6 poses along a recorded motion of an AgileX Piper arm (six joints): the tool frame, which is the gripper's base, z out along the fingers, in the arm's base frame.
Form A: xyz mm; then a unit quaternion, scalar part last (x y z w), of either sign.
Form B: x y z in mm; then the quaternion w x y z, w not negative. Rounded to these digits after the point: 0 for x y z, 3 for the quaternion.
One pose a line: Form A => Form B
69, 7, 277, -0.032, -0.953, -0.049, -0.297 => 69, 7, 277, 0.297, 0.032, 0.953, 0.049
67, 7, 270, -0.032, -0.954, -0.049, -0.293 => 67, 7, 270, 0.293, 0.032, 0.954, 0.049
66, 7, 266, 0.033, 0.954, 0.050, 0.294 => 66, 7, 266, 0.294, 0.033, 0.954, 0.050
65, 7, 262, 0.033, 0.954, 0.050, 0.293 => 65, 7, 262, 0.293, 0.033, 0.954, 0.050
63, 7, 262, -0.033, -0.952, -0.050, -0.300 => 63, 7, 262, 0.300, 0.033, 0.952, 0.050
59, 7, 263, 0.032, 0.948, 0.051, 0.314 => 59, 7, 263, 0.314, 0.032, 0.948, 0.051
